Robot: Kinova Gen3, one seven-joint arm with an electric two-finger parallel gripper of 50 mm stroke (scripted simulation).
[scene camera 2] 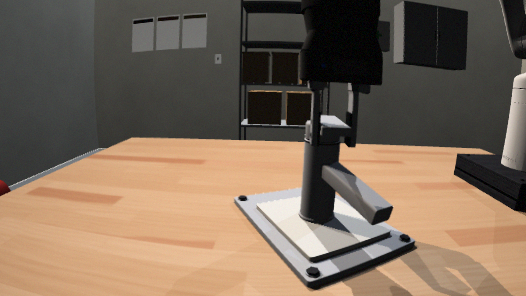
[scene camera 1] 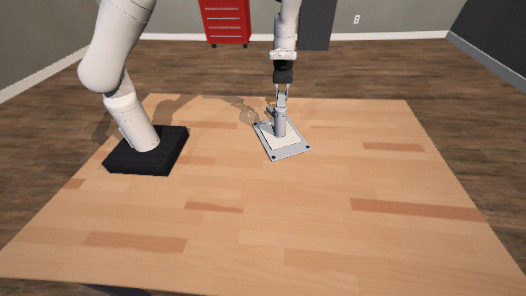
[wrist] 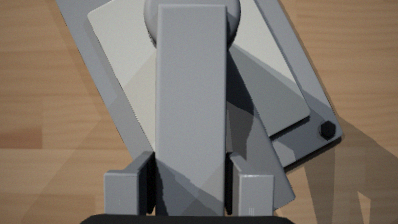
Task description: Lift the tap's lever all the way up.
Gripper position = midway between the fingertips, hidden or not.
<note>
In view: my gripper (scene camera 2: 332,144) and a grey tap (scene camera 2: 322,226).
My gripper also shows in the wrist view (wrist: 190,173). The grey tap shows as well in scene camera 1 (scene camera 1: 279,133) and in the wrist view (wrist: 277,98).
</note>
